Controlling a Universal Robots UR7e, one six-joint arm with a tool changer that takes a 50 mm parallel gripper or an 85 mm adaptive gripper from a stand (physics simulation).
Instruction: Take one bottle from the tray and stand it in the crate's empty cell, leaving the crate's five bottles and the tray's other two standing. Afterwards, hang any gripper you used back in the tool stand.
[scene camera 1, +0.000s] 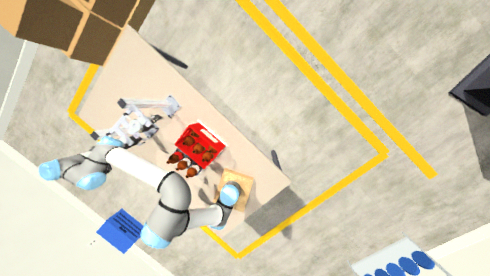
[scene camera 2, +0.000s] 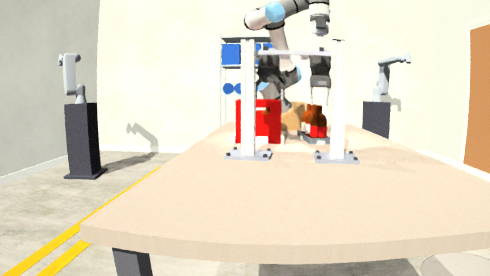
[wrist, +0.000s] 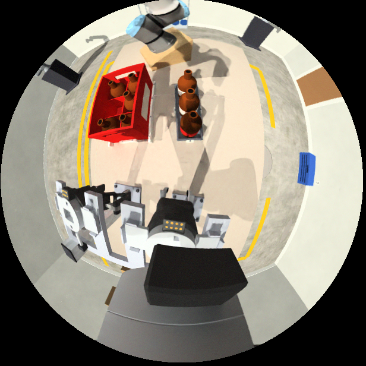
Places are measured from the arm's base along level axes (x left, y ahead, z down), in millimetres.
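Where they show: hand, tool point: (scene camera 2: 320, 33).
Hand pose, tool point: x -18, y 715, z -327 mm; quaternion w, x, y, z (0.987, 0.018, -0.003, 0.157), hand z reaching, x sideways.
Things, the pixels of their centre, and the offset from my tool point. "pt": a spot on its surface instead.
- red crate, body centre: (scene camera 2: 258, 119) (scene camera 1: 202, 144) dx -174, dy -332, dz +341 mm
- grey tray, surface spot: (scene camera 2: 315, 140) pt dx +37, dy -147, dz +412 mm
The arm's bare tool flange (scene camera 2: 320, 25) carries no gripper; it is above the right side of the tool stand (scene camera 1: 150, 104) (scene camera 2: 247, 100) (wrist: 125, 258). The parallel gripper (scene camera 2: 320, 97) (wrist: 176, 191) hangs there below the flange, a gap between them, its fingers apart and empty. The adaptive gripper (wrist: 115, 201) hangs beside it. The red crate (scene camera 1: 215, 150) (scene camera 2: 270, 127) (wrist: 135, 131) holds five upright brown bottles; in the wrist view its middle left cell is empty. Three brown bottles (scene camera 1: 183, 164) (scene camera 2: 318, 122) (wrist: 189, 100) stand in a row in the grey tray (scene camera 2: 315, 140).
The arm's base stands on a wooden block (scene camera 1: 242, 181) (scene camera 2: 292, 117) (wrist: 175, 52) beyond the crate and tray. The stand's two posts and crossbar rise at the near side in scene camera 2. Cardboard boxes (scene camera 1: 95, 37) are at the table's far end in scene camera 1.
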